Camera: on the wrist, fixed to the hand. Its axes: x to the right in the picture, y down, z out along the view.
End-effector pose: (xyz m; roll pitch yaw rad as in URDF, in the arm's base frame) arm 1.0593 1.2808 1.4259 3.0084 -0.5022 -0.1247
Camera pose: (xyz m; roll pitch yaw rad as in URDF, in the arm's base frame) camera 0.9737 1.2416 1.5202 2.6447 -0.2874 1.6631
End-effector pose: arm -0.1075 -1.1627 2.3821 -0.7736 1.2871 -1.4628
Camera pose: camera -0.1539 -1.0383 2.3704 -1.2519 -0.1216 -2.7717
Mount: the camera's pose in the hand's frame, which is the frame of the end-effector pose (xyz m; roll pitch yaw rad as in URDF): -0.0248 0.0652 -0.1136 0.0212 0.4883 -1.6212
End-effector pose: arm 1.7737 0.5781 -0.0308 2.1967 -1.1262 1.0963
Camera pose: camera 1.6717 0.4973 -0.0018 2.0236 0.2315 2.2682
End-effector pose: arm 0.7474 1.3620 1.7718 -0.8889 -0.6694 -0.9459
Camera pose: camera 0.7422 1.2887 1.6606 0.7649 -0.2812 -2.8085
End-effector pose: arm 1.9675 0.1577 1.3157 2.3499 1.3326 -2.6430
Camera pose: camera 1.8817 0.0711 1.3696 -1.7532 0.0271 -0.7673
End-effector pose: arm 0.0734 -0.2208 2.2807 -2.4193 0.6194 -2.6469
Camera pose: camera 0.0108 -0.1137 2.3294 -2.0092 -0.9063 -2.0402
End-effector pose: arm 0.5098 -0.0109 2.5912 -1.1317 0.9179 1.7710
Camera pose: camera 0.6034 -0.0943 2.5457 -0.9670 -0.4106 0.7116
